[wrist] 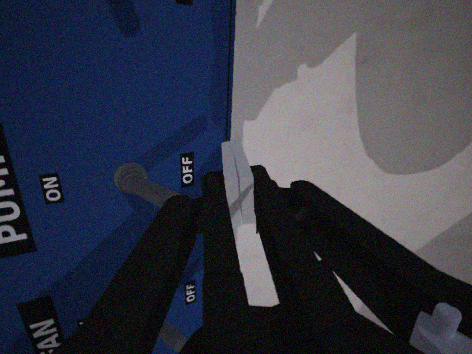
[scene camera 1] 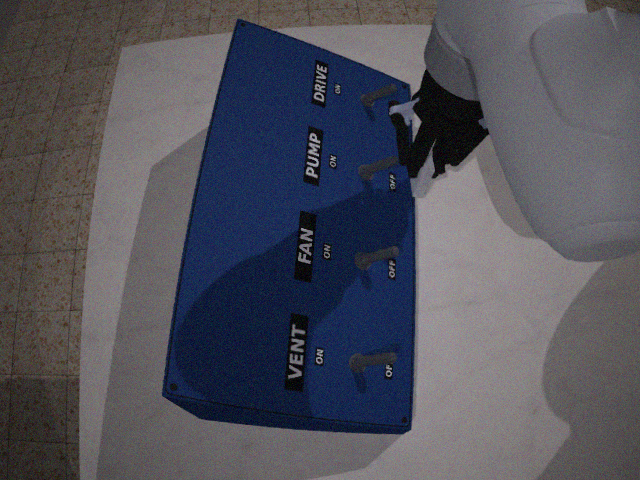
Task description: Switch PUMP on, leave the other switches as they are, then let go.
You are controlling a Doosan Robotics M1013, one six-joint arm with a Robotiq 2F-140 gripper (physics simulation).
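Places are measured from the arm's base along level axes (x right, y ahead, z up), in millimetres.
Where they show: gripper, fingertip midpoint: [wrist: 232, 158] [scene camera 1: 416, 187].
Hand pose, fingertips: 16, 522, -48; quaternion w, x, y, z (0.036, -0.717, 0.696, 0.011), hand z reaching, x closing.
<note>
After its pixels a point has its place, as x, y, z.
The blue switch panel [scene camera 1: 248, 129] @(38, 732, 53) [wrist: 65, 75] @(85, 611, -3) has four grey levers. The PUMP lever [scene camera 1: 378, 168] @(12, 578, 4) [wrist: 131, 179] @(22, 586, -2) leans to its OFF side; a black finger hides its end in the wrist view. The DRIVE lever [scene camera 1: 378, 96] @(131, 567, 2), FAN lever [scene camera 1: 378, 257] @(-107, 587, 8) and VENT lever [scene camera 1: 373, 360] @(-224, 599, 9) lean the same way, to the OFF side. The DRIVE lever's OFF label is hidden behind the gripper in the scene view. My gripper [scene camera 1: 419, 189] @(17, 522, -48) [wrist: 232, 158] @(17, 522, -48) is shut and empty. Its tips are at the panel's right edge, beside the PUMP lever's OFF label, apart from the lever's knob.
The panel stands on a pale table [scene camera 1: 475, 310] @(-137, 444, -108) [wrist: 310, 125] @(27, 441, -108). The arm [scene camera 1: 558, 129] @(-179, 523, 342) comes in from the upper right in the scene view and shades part of the panel. A tiled floor [scene camera 1: 41, 206] lies beyond the table's left and back edges.
</note>
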